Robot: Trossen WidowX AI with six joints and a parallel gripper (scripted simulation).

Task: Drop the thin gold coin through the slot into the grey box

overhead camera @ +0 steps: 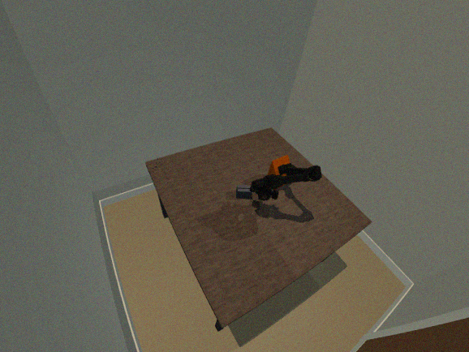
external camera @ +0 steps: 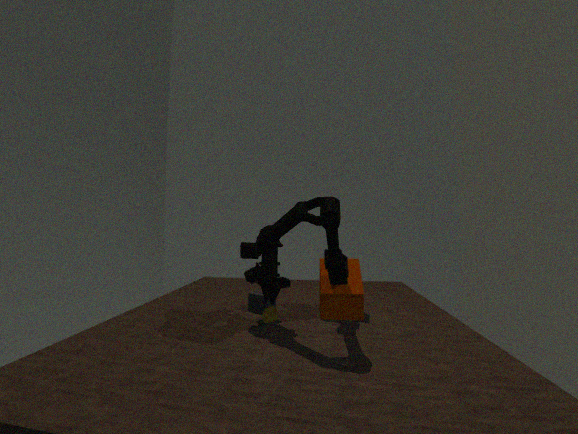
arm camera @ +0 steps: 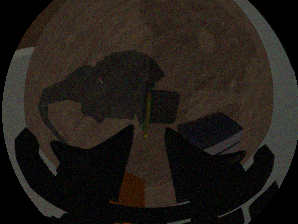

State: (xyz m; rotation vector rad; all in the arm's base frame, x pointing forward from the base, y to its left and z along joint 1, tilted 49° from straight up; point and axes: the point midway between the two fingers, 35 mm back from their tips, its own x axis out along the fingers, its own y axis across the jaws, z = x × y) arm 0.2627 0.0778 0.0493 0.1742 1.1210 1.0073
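The gold coin is 40 mm below my gripper tip.
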